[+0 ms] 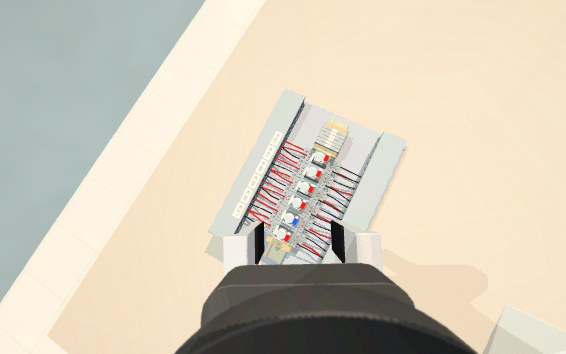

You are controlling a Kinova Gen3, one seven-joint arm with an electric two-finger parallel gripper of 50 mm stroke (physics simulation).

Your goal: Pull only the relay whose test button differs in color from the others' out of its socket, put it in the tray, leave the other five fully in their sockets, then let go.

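Six relays stand in a slanting row in their sockets at the middle of the panel. The relay with the blue test button is the second from the near end. The other relays show red buttons, such as the nearest relay and the farthest relay. My gripper is open and empty. Its fingers stand well apart on either side of the near end of the row, seen from above, and appear higher than the relays. A pale block at the lower right edge may be part of the tray; I cannot tell.
Grey wire ducts run along both sides of the row, with red and black wires between. A terminal block stands at the row's far end. White labels line the left duct. The table's pale edge runs along the left.
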